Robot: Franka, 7 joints.
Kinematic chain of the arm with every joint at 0, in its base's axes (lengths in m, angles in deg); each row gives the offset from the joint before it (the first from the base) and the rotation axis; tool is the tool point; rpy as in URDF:
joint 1: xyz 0 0 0.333 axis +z
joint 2: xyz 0 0 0 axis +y
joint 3: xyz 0 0 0.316 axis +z
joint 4: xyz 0.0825 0 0 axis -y
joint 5: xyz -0.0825 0 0.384 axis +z
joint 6: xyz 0 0 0 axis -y
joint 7: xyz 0.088 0 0 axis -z
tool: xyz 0 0 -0.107 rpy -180 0 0
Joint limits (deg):
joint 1: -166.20..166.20
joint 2: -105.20..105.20
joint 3: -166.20..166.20
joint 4: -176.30..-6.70
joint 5: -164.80..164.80
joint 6: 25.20..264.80
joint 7: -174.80..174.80
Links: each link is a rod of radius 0.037 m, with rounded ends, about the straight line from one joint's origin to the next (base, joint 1, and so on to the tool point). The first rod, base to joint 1, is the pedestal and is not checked.
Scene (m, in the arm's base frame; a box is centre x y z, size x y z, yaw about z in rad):
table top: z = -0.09
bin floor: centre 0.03 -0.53 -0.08 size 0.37 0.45 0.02 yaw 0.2
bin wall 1: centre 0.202 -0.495 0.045 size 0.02 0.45 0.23 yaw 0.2
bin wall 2: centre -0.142 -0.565 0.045 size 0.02 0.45 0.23 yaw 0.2
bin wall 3: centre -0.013 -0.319 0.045 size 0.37 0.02 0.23 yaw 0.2
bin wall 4: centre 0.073 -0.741 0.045 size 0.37 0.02 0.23 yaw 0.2
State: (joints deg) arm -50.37 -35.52 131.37 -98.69 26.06 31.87 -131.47
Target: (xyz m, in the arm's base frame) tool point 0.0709 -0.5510 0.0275
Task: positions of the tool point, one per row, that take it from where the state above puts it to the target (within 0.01 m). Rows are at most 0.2 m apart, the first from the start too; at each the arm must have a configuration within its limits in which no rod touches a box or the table.
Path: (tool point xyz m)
1: -0.1911 0.4446 0.3267
2: -0.3272 0.3673 0.3178
3: -0.4331 0.2493 0.3097
4: -0.4973 0.1020 0.3025
5: -0.5119 -0.0603 0.2964
6: -0.4743 -0.2210 0.2915
7: -0.3874 -0.3635 0.2879
8: -0.2589 -0.4730 0.2857
9: -0.1010 -0.5379 0.2849
10: 0.0709 -0.5510 0.2858
11: 0.0735 -0.5644 0.1582
12: 0.0709 -0.5510 0.0275

